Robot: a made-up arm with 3 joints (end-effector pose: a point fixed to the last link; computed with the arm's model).
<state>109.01 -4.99 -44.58</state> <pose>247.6 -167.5 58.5 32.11 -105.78 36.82</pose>
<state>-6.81 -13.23 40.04</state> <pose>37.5 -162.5 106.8 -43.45 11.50 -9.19</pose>
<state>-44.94 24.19 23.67</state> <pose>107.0 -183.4 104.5 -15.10 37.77 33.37</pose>
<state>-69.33 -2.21 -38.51</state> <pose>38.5 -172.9 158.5 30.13 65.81 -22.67</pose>
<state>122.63 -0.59 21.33</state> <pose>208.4 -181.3 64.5 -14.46 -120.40 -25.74</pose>
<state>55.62 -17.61 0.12</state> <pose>117.0 -168.4 -9.7 5.32 -54.94 -16.92</pose>
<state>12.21 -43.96 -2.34</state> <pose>-3.1 -123.8 28.6 3.94 -11.62 -43.05</pose>
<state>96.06 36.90 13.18</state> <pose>177.4 -177.5 127.4 -43.55 -96.84 15.40</pose>
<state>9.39 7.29 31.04</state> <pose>87.0 -181.3 79.0 -34.53 -11.25 5.14</pose>
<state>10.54 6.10 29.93</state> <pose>85.3 -181.4 76.7 -33.39 -11.99 3.76</pose>
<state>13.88 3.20 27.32</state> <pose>81.6 -181.2 70.0 -30.60 -14.42 0.30</pose>
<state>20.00 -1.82 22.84</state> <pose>76.9 -180.0 56.8 -25.35 -19.30 -5.42</pose>
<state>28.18 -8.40 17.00</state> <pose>74.6 -176.5 37.1 -17.65 -26.49 -12.20</pose>
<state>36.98 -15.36 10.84</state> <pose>77.8 -170.4 14.6 -8.56 -34.90 -18.33</pose>
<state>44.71 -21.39 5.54</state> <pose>85.8 -163.2 -4.9 0.02 -42.74 -22.71</pose>
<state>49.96 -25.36 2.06</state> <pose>94.1 -157.5 -17.2 6.04 -48.24 -25.07</pose>
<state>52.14 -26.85 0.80</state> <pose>98.2 -155.2 -21.8 8.37 -50.53 -25.85</pose>
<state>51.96 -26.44 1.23</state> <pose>98.0 -155.8 -20.8 7.74 -50.29 -25.66</pose>
